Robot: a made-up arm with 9 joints. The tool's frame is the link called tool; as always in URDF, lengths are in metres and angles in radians. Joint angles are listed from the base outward.
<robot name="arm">
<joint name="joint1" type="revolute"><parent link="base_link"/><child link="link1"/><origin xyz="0 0 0.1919" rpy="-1.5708 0 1.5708"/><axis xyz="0 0 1"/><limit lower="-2.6" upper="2.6"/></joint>
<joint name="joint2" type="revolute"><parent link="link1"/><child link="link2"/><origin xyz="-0.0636 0.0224 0.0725" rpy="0 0 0"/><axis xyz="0 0 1"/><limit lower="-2.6" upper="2.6"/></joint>
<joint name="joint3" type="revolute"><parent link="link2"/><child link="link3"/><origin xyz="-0.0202 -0.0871 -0.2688" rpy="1.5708 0 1.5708"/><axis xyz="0 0 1"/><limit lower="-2.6" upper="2.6"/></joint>
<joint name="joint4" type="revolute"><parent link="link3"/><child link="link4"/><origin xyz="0.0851 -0.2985 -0.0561" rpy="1.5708 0 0"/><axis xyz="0 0 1"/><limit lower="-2.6" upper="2.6"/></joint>
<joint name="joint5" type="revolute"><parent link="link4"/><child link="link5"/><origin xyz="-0.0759 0.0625 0.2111" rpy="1.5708 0 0"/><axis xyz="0 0 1"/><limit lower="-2.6" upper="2.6"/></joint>
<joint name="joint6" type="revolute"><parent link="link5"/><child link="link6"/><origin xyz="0.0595 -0.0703 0.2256" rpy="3.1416 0 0"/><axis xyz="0 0 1"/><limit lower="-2.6" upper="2.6"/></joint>
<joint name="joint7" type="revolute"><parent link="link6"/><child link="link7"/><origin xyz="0.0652 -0.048 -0.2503" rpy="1.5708 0 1.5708"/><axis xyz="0 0 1"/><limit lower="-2.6" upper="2.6"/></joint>
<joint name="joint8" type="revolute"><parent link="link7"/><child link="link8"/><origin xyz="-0.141 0.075 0.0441" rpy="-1.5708 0 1.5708"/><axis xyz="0 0 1"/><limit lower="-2.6" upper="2.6"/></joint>
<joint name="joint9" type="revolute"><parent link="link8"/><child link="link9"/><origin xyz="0.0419 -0.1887 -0.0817" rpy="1.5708 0 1.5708"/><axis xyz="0 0 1"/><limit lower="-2.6" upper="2.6"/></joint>
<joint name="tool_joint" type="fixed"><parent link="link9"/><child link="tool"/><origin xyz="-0.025 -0.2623 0.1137" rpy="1.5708 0 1.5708"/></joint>
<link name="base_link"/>
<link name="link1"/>
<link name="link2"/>
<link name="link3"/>
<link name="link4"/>
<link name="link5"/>
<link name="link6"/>
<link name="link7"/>
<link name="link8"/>
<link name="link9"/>
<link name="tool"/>
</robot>
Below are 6 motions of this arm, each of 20 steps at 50 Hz.
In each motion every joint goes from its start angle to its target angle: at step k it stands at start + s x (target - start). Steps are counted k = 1, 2, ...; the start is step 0. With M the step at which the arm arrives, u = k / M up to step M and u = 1 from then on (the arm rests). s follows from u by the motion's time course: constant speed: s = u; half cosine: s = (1 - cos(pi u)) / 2; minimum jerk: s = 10 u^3 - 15 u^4 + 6 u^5.
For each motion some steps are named. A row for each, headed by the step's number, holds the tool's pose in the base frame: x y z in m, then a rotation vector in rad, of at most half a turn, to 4 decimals.
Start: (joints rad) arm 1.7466 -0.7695 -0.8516 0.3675 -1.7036 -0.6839 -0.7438 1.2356 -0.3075
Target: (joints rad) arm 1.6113 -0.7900 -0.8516 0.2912 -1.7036 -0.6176 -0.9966 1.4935 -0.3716
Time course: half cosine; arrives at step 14
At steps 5, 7, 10, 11, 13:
5: 0.1681 0.0467 0.9048 0.6488 0.7261 0.2846
7: 0.1682 0.0272 0.9366 0.7210 0.7691 0.2650
10: 0.1719 -0.0038 0.9809 0.8215 0.8339 0.2334
11: 0.1736 -0.0122 0.9918 0.8464 0.8509 0.2248
13: 0.1760 -0.0228 1.0049 0.8763 0.8719 0.2140

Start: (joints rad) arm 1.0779 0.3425 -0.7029 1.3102 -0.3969 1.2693 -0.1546 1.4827 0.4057
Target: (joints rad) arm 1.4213 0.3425 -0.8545 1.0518 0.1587 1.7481 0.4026 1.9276 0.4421
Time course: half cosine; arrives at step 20
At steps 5, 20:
5: 0.7288 0.1298 0.5914 0.7558 1.7168 -0.6062
20: 0.7253 0.3326 0.4526 0.5625 0.8216 -0.7669

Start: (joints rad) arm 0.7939 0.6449 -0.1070 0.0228 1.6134 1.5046 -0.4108 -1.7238 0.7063
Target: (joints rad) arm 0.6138 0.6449 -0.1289 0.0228 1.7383 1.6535 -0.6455 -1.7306 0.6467
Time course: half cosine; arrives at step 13
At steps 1, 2, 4, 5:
1: 0.7309 -0.3418 0.7221 -3.0167 -0.4149 -0.4959
2: 0.7316 -0.3451 0.7217 -3.0131 -0.4149 -0.4776
4: 0.7345 -0.3576 0.7203 -2.9986 -0.4159 -0.4103
5: 0.7366 -0.3660 0.7192 -2.9879 -0.4176 -0.3656

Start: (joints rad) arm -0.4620 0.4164 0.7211 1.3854 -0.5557 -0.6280 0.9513 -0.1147 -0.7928
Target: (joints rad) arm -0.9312 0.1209 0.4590 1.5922 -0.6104 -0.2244 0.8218 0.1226 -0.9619
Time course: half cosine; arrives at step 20
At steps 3, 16, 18, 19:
3: 0.3950 0.3305 -0.4046 0.4236 0.6381 -1.3645
16: 0.4603 0.5077 0.1426 1.3782 0.9633 -1.0281
18: 0.4619 0.4953 0.1868 1.4594 0.9879 -0.9968
19: 0.4622 0.4915 0.1979 1.4803 0.9942 -0.9886

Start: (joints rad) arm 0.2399 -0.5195 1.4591 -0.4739 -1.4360 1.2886 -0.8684 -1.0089 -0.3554
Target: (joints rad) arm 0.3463 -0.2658 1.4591 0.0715 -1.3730 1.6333 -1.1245 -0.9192 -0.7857
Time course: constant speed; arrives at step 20
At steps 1, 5, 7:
1: 0.8576 -0.4366 -0.0255 -1.0604 -2.6538 -0.4818
5: 0.8277 -0.5221 -0.0049 -1.2851 -2.6757 -0.2364
7: 0.8105 -0.5618 0.0092 -1.3895 -2.6750 -0.1049

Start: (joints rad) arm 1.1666 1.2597 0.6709 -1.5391 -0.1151 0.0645 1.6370 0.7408 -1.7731
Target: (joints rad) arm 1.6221 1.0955 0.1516 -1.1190 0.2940 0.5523 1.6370 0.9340 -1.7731
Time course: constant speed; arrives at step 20
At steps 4, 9, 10, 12, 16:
4: 1.1958 0.3701 0.5855 0.7532 0.4162 -2.1818
9: 1.1904 0.4874 0.5204 0.6343 0.5246 -2.1293
10: 1.1887 0.5089 0.5059 0.6094 0.5466 -2.1206
12: 1.1847 0.5498 0.4756 0.5586 0.5911 -2.1049
16: 1.1752 0.6232 0.4097 0.4533 0.6813 -2.0805

